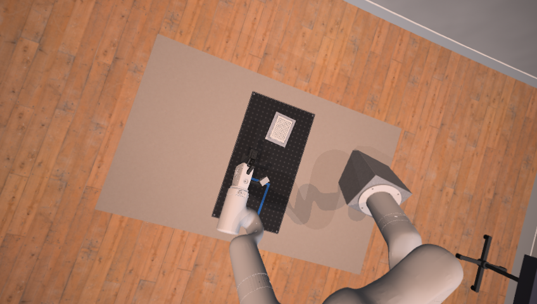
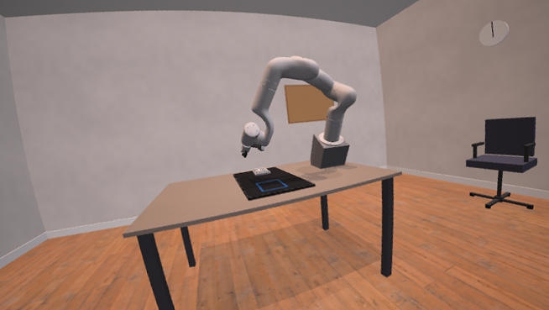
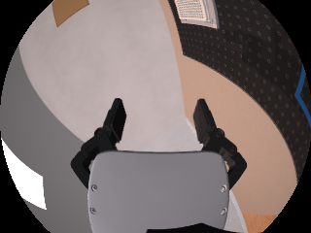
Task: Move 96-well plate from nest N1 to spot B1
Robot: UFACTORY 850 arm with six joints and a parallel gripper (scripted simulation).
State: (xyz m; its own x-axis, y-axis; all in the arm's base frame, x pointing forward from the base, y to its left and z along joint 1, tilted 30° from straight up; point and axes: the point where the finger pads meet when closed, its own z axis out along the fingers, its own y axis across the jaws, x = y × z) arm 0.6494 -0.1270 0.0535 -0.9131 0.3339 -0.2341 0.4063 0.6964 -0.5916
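Now: the white 96-well plate 200 mm below my hand, 170 mm to the right of it and 150 mm behind it.
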